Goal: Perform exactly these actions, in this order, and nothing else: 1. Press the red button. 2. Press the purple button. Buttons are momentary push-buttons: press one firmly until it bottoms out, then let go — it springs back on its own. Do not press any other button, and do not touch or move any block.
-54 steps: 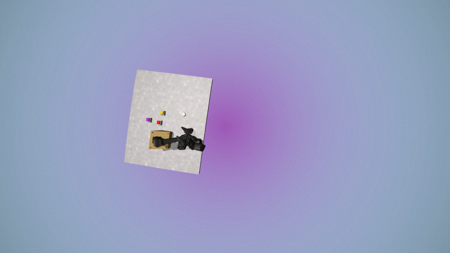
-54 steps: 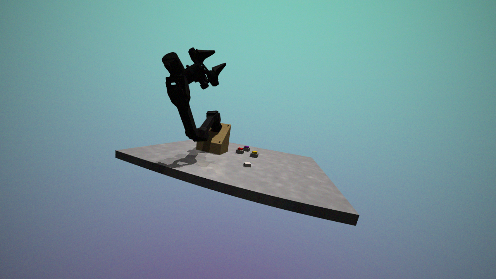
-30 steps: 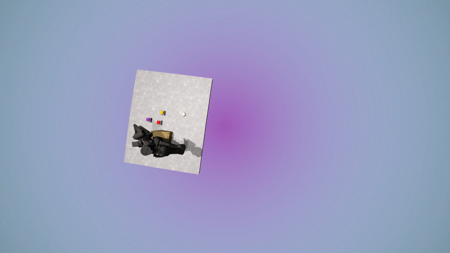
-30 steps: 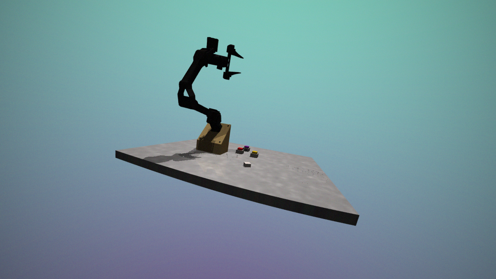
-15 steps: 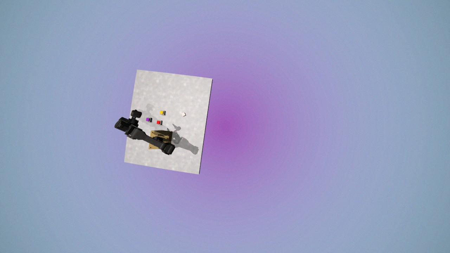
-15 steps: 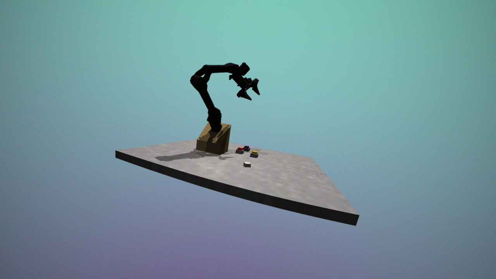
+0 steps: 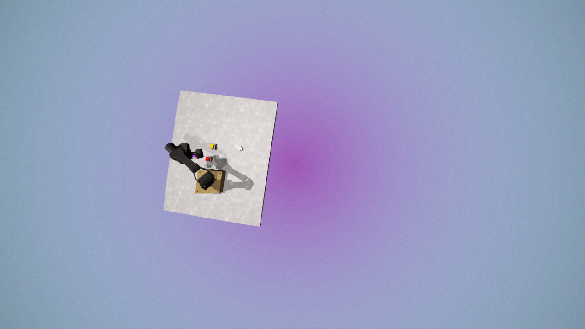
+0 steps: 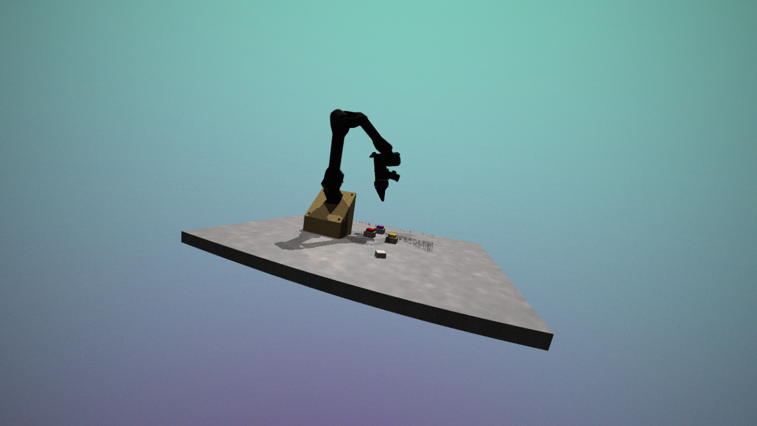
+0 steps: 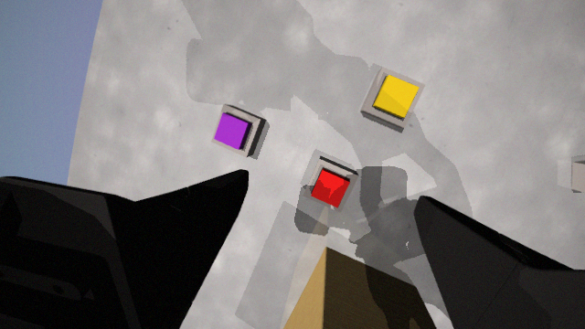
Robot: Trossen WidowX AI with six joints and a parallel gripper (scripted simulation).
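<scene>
My gripper tip is 40 mm past the red button, 10 mm to the left of it and 150 mm above it. Round my gripper tip: purple button (20 mm behind, 110 mm to the left, 150 mm below); yellow button (80 mm ahead, 40 mm to the right, 150 mm below); small white block (80 mm ahead, 280 mm to the right, 170 mm below).
</scene>
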